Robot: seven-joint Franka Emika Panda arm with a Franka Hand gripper.
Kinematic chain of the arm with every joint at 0, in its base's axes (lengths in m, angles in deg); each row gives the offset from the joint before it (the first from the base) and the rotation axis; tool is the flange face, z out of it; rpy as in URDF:
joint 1: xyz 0 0 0.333 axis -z
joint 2: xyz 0 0 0 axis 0.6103 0.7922 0
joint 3: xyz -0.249 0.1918 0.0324 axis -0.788 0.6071 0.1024
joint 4: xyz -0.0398 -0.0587 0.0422 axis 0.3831 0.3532 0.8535
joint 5: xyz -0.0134 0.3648 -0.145 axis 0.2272 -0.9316 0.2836
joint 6: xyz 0 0 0 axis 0.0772 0.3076 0.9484
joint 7: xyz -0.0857 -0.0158 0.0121 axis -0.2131 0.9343 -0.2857
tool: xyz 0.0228 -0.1 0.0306 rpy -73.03 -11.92 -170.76
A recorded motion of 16 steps. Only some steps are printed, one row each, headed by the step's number.
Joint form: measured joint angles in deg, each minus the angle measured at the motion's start. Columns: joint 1, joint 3, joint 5, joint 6, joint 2, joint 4, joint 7.
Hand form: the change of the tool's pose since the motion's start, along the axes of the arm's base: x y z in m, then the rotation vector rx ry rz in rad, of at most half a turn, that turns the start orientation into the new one. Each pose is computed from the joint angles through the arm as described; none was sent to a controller.
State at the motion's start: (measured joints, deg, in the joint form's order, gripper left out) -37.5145 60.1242 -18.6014 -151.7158 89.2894 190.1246 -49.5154
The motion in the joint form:
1: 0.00 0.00 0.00 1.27 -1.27 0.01 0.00
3: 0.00 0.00 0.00 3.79 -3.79 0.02 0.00
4: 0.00 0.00 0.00 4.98 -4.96 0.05 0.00
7: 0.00 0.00 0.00 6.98 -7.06 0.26 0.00
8: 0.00 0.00 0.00 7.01 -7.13 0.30 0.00
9: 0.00 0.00 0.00 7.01 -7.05 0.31 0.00
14: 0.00 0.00 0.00 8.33 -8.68 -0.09 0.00
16: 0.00 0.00 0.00 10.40 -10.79 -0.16 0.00
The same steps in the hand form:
1: -0.0004 0.0000 0.0081 -0.0004 0.0002 0.0000
3: -0.0017 -0.0001 0.0242 -0.0012 0.0003 0.0000
4: -0.0027 -0.0002 0.0315 -0.0016 0.0012 0.0000
7: -0.0057 -0.0002 0.0437 -0.0023 0.0031 0.0000
8: -0.0060 -0.0003 0.0439 -0.0023 0.0031 0.0000
9: -0.0061 -0.0003 0.0432 -0.0023 0.0047 0.0000
14: -0.0048 -0.0003 0.0567 -0.0026 -0.0077 0.0000
16: -0.0070 -0.0003 0.0706 -0.0033 -0.0096 -0.0001

